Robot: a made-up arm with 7 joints.
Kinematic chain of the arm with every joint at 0, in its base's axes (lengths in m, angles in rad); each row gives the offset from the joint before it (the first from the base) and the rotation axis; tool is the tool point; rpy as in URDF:
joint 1: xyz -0.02 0 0.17 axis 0 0.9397 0.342
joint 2: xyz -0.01 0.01 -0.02 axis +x
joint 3: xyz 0 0.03 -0.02 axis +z
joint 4: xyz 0.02 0 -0.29 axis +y
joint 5: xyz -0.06 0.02 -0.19 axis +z
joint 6: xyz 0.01 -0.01 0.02 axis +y
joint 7: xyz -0.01 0 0.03 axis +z
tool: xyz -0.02 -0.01 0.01 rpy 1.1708 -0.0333 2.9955
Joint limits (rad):
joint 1: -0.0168..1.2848
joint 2: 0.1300..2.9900
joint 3: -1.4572..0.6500
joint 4: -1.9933..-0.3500
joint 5: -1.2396..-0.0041
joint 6: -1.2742..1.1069
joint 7: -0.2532..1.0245
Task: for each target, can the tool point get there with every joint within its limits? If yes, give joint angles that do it. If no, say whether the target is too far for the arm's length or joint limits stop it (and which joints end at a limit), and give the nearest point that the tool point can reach.
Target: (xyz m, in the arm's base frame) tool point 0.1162 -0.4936 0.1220
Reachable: no: joint limits stop it (at a limit: joint 1, joint 2, joint 3, joint 4, joint 5, joint 6, joint 7) | nearest point 0.0510 -0.1387 -0.1821 | short by 0.472 m
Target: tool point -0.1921 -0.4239 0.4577
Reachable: no: joint limits stop it (at a limit: joint 1, joint 2, joint 3, joint 4, joint 5, joint 7) | nearest point 0.0967 -0.1386 0.4994 | short by 0.408 m
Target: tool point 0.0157 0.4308 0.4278
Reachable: yes | joints 0.3022 2.0880 -0.7123 -0.4989 -0.6902 -0.9979 0.7286
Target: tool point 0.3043 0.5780 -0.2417
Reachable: no: too far | nearest point 0.1308 0.4029 -0.1218 | short by 0.274 m
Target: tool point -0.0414 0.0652 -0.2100
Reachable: yes | joints 0.1811 0.4712 -1.0822 -1.7499 -0.6519 0.8654 0.4382
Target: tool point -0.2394 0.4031 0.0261
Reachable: yes | joints 1.0384 1.1806 -0.2584 -1.2839 -0.3145 -0.7375 0.7373
